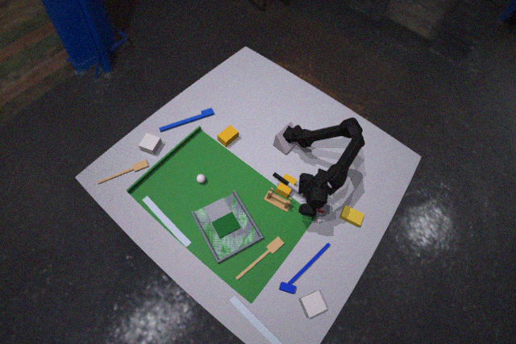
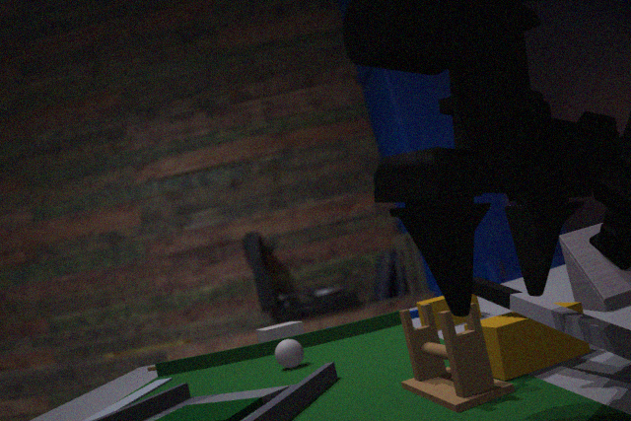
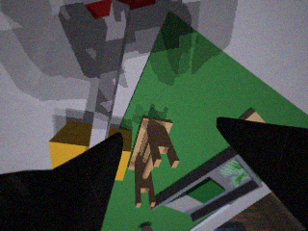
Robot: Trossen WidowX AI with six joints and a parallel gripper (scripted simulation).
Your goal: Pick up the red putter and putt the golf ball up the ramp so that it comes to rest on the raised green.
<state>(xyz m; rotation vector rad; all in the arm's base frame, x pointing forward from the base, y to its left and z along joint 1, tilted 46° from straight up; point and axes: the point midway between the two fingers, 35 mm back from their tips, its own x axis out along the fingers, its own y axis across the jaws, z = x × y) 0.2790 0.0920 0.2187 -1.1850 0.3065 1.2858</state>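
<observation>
Now: gripper tip 2 cm short of the wooden stand, 9 cm to the left of it and 4 cm above it. The rest, counted from my gripper tip: white golf ball (13 cm ahead, 44 cm to the right, 5 cm below).
</observation>
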